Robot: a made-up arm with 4 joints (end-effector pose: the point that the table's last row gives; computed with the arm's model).
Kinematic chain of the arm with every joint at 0, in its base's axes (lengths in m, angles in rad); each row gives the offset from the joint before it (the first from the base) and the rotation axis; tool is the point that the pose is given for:
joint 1: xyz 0 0 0.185 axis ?
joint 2: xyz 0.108 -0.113 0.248 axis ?
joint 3: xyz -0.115 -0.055 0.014 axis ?
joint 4: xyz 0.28 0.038 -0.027 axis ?
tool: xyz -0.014 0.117 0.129
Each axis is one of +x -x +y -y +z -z.
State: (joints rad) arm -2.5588 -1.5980 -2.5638 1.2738
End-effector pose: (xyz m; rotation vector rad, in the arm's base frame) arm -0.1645 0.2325 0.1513 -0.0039 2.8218 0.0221
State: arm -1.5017 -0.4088 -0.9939 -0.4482
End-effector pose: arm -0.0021 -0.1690 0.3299 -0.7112 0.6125 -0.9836
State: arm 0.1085 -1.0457 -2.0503 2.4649
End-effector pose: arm 0.2135 -0.3237 0.1764 2.0378 -1.4313 1.6940
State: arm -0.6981 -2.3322 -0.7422 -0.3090
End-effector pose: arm 0.0157 -0.0025 0.3676 0.4335 1.8034 0.3758
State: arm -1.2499 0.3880 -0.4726 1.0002
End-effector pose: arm 0.1078 -0.3407 0.5262 0.0575 0.7746 -1.4996
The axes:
joint 1: +z
joint 2: -y
joint 3: +x
joint 4: +y

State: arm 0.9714 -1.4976 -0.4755 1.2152
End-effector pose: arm 0.0692 0.0729 0.1505 -1.8481 2.0798 0.3581
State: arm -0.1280 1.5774 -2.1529 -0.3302
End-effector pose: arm 0.2476 -0.2110 0.5440 -2.0183 -0.9313 -1.4512
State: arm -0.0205 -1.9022 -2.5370 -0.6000
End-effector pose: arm -0.0492 -0.2539 0.4000 -0.8135 0.5006 2.4658
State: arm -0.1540 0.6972 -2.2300 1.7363
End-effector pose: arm 0.3408 -0.3465 0.5551 -0.7731 0.6368 -2.2886
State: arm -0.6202 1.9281 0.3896 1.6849
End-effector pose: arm -0.0401 0.0114 0.6926 -0.1595 -0.2001 -0.2371
